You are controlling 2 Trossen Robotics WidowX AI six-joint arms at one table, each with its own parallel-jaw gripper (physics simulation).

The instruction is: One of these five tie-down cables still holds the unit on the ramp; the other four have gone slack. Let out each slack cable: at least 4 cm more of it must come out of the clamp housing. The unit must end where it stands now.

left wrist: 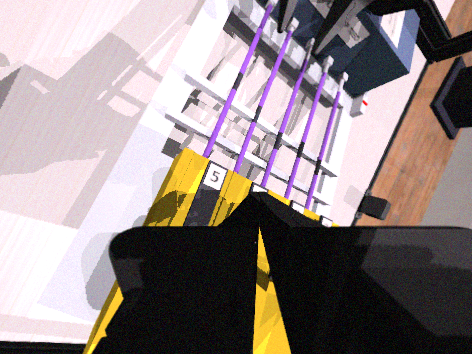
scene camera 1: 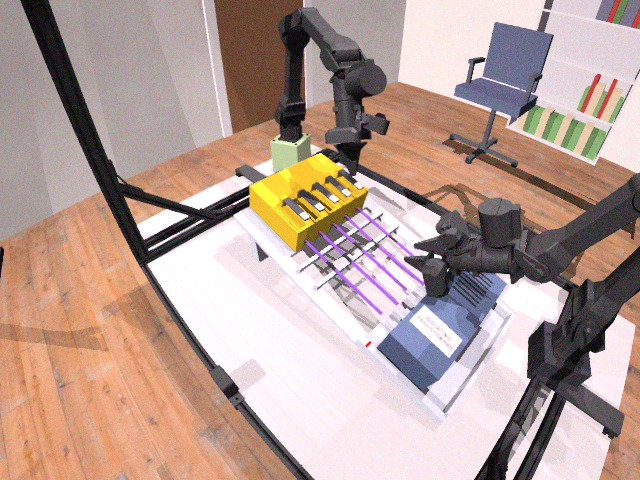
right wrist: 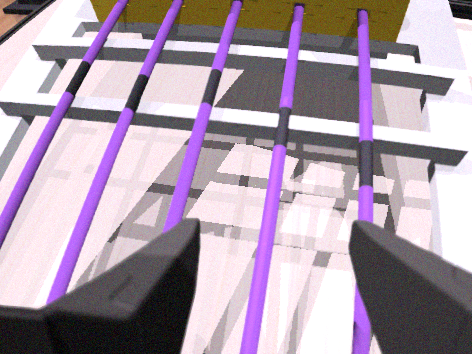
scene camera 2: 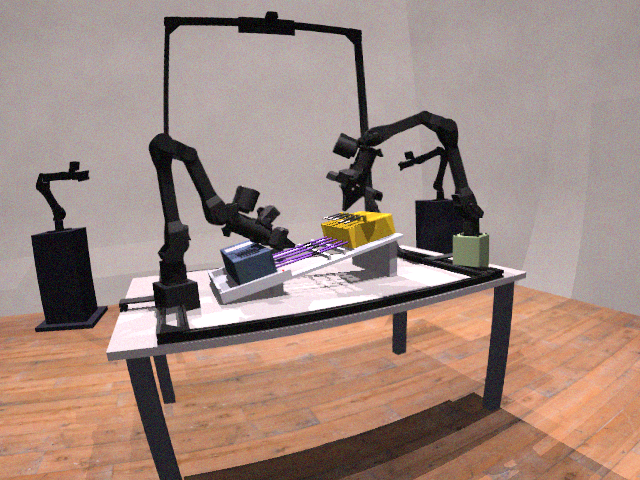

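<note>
The blue unit [scene camera 1: 405, 353] [scene camera 2: 251, 264] [left wrist: 382, 62] sits low on the white ramp. The yellow clamp housing [scene camera 1: 273, 192] [scene camera 2: 381, 225] [right wrist: 265, 19] stands at its upper end, with dark levers and white number tags. Purple cables with black bands run between them; the band of the cable at 5 [left wrist: 225, 111] [right wrist: 364, 205] is farthest from the housing. My left gripper [scene camera 1: 354, 168] [scene camera 2: 346, 206] [left wrist: 257, 198] is shut and empty above the housing, hiding some levers. My right gripper [scene camera 1: 410, 252] [scene camera 2: 293, 244] [right wrist: 275, 233] is part open and grips nothing. The cable beside cable 5 passes between its fingers in the right wrist view.
Two white crossbars [right wrist: 330, 125] [right wrist: 320, 61] span the ramp under the cables. A red mark [scene camera 1: 368, 343] is on the ramp's side near the unit. A black frame [scene camera 1: 180, 335] [scene camera 2: 310, 313] borders the table. A green block [scene camera 1: 289, 155] [scene camera 2: 470, 250] carries the left arm's base.
</note>
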